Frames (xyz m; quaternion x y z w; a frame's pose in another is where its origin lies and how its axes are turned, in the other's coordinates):
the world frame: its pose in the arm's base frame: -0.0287 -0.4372 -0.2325 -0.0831 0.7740 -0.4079 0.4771
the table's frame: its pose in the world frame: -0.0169 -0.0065 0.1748 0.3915 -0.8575 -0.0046 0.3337
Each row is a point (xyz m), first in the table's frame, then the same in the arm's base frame.
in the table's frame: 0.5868 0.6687 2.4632
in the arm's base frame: -0.0178 0.9898 1.8754
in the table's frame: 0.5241 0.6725 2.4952
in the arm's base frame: -0.0607 1.0423 1.8561
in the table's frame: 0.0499 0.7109 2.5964
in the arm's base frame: -0.3236 1.3665 1.6063
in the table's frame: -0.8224 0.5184 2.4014
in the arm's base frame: -0.8577 1.5774 0.8948
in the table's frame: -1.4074 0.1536 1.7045
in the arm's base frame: -1.1743 1.2475 0.0277
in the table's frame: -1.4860 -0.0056 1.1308
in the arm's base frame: -1.1139 0.8618 -0.4287
